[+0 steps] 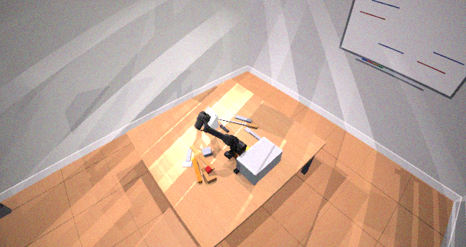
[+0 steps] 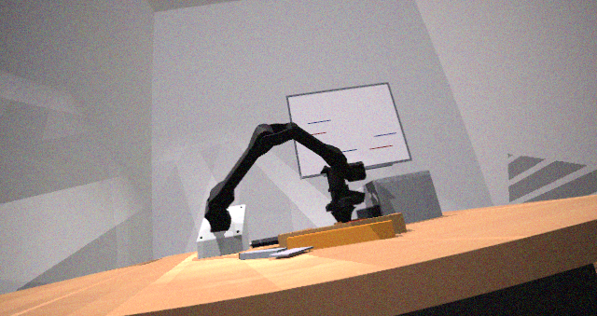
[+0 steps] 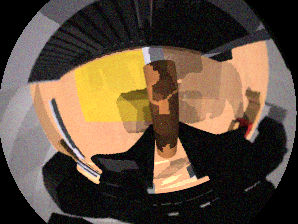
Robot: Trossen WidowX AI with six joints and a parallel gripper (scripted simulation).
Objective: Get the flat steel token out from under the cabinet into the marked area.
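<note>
Now: the grey block 16 cm behind my gripper tip, 16 cm to the right of it and 1 cm above it. The rest, counted from my gripper tip: orange bar (7 cm behind, 31 cm to the right, 1 cm above); thin wooden stick (15 cm behind, 22 cm to the right); red block (1 cm behind, 24 cm to the right, 1 cm above).
</note>
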